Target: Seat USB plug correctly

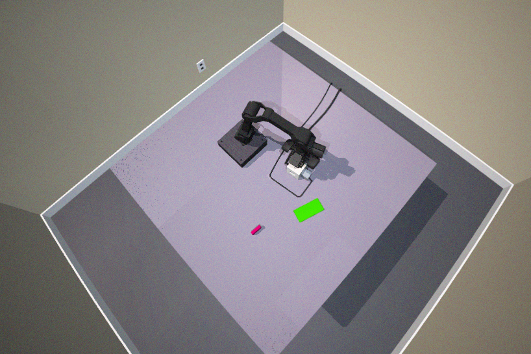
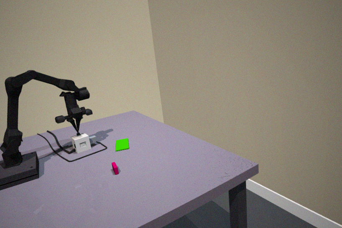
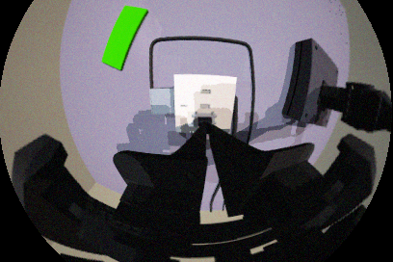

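The dark USB plug lies 20 mm below my gripper tip. The rest, counted from my gripper tip: green pad (220 mm ahead, 100 mm below, 90 mm to the right); then magenta block (370 mm to the right, 150 mm ahead, 90 mm below).
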